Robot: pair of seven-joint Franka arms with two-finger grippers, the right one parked.
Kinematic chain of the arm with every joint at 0, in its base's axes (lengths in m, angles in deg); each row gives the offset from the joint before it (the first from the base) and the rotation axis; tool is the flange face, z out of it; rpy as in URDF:
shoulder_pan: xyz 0 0 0.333 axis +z
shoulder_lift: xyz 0 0 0 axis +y
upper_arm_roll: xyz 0 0 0.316 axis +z
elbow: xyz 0.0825 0 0 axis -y
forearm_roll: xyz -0.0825 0 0.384 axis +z
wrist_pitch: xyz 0 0 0 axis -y
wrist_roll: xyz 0.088 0 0 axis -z
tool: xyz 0 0 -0.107 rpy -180 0 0
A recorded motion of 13 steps. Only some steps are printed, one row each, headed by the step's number.
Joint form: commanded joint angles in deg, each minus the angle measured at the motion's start. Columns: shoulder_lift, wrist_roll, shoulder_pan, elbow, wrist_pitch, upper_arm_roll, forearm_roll.
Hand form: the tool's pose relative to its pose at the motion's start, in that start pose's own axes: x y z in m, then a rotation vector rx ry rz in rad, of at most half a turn. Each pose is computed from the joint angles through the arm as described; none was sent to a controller.
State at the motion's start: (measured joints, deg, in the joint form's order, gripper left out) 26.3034 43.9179 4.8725 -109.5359 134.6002 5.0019 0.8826
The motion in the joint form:
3: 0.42 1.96 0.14 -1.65 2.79 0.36 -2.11
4: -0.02 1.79 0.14 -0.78 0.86 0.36 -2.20
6: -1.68 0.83 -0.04 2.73 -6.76 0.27 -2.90
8: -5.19 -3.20 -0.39 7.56 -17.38 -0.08 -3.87
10: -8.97 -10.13 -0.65 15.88 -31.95 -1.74 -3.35
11: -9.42 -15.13 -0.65 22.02 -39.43 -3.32 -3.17
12: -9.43 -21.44 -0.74 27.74 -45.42 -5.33 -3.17
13: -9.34 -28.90 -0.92 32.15 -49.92 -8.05 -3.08
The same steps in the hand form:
3: -0.0066 0.0000 0.0123 -0.0069 0.0245 -0.0002
4: -0.0053 -0.0014 0.0043 -0.0162 0.0185 -0.0041
6: 0.0010 -0.0037 -0.0285 -0.0566 -0.0020 -0.0229
8: 0.0078 -0.0005 -0.0895 -0.1020 -0.0166 -0.0865
10: 0.0168 0.0144 -0.1787 -0.1340 -0.0519 -0.1617
11: 0.0257 0.0256 -0.2245 -0.1441 -0.0681 -0.2158
12: 0.0364 0.0416 -0.2644 -0.1489 -0.0760 -0.2855
13: 0.0495 0.0648 -0.2948 -0.1520 -0.0847 -0.3625

